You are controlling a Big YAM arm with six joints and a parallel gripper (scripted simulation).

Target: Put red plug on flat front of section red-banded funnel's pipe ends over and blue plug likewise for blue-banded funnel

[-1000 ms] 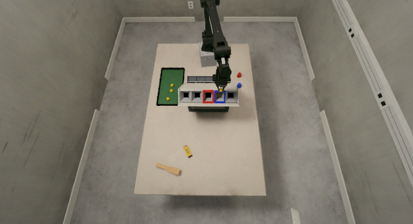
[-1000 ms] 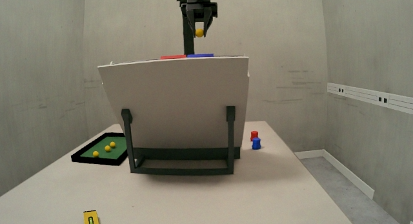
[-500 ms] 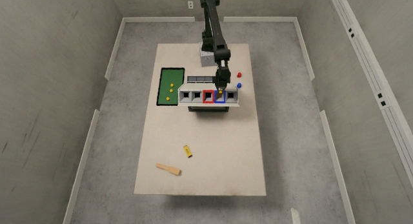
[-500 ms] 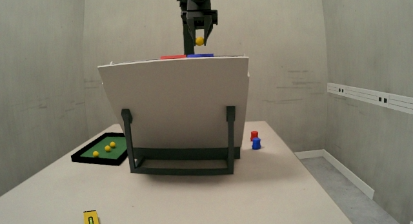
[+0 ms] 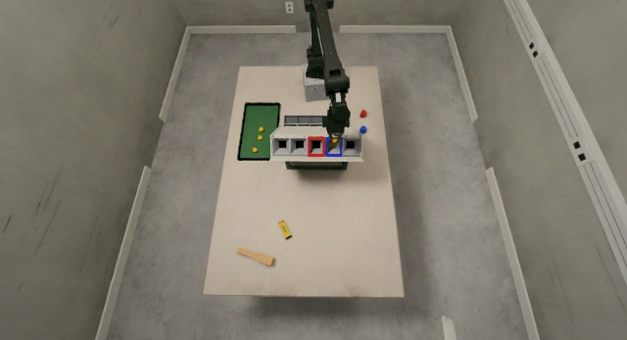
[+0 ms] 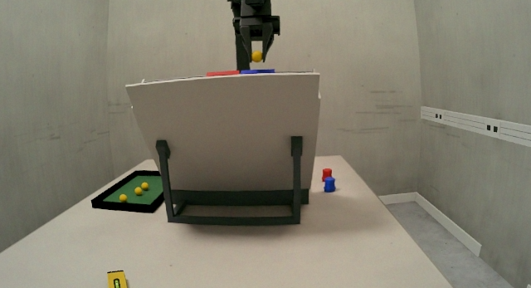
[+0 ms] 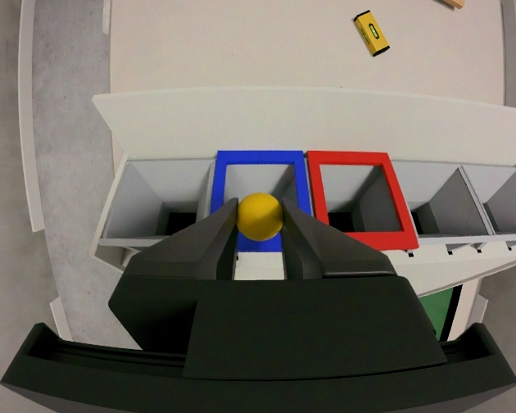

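Right now my hand is 5 cm above the blue band. Round my hand: blue plug: 35 cm below, 30 cm behind, 14 cm to the left; cover: 17 cm below, 13 cm behind, 10 cm to the right; red band: 7 cm to the right, 5 cm below, 2 cm ahead.
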